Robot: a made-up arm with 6 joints.
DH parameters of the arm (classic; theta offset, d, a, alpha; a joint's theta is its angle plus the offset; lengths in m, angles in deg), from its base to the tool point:
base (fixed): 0 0.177 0 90
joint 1: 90 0.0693 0.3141 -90
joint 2: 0 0.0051 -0.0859 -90
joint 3: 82.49 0 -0.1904 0
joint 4: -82.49 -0.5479 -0.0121 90
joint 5: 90 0.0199 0.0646 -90
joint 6: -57.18 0 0.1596 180
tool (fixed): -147.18 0.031 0 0
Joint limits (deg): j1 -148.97..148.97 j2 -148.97..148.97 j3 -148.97..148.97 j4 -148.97..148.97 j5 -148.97..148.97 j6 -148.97..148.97
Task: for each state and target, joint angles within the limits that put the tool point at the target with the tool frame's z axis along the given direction. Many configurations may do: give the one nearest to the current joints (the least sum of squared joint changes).
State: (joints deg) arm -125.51 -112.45 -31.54 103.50 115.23 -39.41
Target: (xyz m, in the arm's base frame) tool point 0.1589 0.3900 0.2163 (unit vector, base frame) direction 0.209 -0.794 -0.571
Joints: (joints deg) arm -146.86 -140.54 -47.65 118.61 81.66 -64.26
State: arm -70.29 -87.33 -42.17 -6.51 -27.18 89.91
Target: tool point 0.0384 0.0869 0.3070 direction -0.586 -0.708 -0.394
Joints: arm -105.42 -106.91 2.52 30.91 -13.56 73.67
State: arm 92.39 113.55 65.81 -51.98 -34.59 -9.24
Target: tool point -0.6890 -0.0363 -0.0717 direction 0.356 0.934 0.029
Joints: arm 88.35 92.25 54.22 -51.84 18.55 12.91
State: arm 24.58 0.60 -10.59 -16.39 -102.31 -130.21
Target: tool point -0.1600 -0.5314 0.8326 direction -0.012 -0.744 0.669
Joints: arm 4.05 48.42 22.07 -39.42 -96.80 -148.97
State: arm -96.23 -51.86 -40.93 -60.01 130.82 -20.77
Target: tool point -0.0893 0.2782 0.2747 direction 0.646 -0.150 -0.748
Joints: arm -145.10 -100.42 -15.54 -91.02 83.90 0.73
